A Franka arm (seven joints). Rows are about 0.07 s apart.
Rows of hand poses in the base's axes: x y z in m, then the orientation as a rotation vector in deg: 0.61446, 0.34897, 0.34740, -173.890, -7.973, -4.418; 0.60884, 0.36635, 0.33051, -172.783, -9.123, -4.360; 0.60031, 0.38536, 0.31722, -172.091, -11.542, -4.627; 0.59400, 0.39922, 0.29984, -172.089, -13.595, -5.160; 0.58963, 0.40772, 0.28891, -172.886, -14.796, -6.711; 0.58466, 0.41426, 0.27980, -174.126, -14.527, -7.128; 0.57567, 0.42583, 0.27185, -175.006, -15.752, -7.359; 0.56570, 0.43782, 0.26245, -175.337, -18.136, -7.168; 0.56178, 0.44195, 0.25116, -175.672, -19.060, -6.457; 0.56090, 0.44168, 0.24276, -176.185, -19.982, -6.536; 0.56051, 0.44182, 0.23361, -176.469, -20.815, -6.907; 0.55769, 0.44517, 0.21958, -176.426, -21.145, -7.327
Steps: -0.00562, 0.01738, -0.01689, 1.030, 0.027, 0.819; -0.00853, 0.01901, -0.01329, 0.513, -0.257, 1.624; -0.00631, 0.01386, -0.01738, -0.168, -0.450, 1.326; -0.00437, 0.00850, -0.01093, -0.879, -1.122, 0.654; -0.00497, 0.00654, -0.00911, -1.194, -0.331, -0.305; -0.00899, 0.01157, -0.00795, -1.004, -0.242, 0.700; -0.00997, 0.01199, -0.00940, -0.619, 0.028, 1.502; -0.00392, 0.00413, -0.01129, -0.471, 0.407, 0.571; -0.00088, -0.00027, -0.00840, -0.625, -0.120, 0.532; -0.00039, 0.00014, -0.00915, -0.380, -0.286, 0.493; -0.00282, 0.00335, -0.01403, 0.011, -0.275, 0.209
